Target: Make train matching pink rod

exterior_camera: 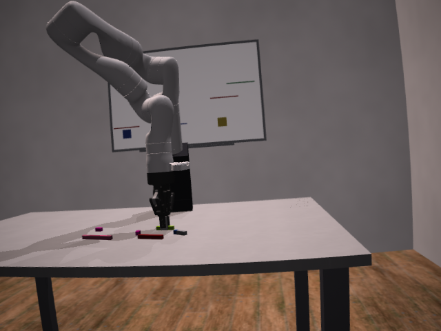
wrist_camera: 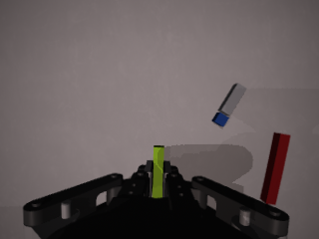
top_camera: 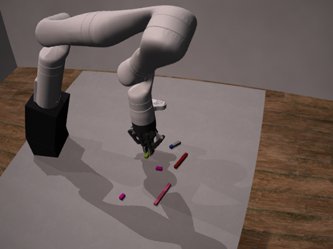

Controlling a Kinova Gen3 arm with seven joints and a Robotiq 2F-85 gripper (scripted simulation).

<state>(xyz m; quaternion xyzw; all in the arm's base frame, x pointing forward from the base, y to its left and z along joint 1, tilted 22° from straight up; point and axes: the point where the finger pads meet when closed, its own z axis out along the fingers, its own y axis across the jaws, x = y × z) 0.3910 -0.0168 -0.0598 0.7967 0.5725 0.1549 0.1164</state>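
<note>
My gripper is now 1 cm above the lime rod. Round my hand: blue rod: 7 cm ahead, 3 cm to the left, 1 cm below; then red rod: 11 cm ahead, 3 cm to the right, 1 cm below; then grey rod: 9 cm ahead, 5 cm to the left, 1 cm below.
</note>
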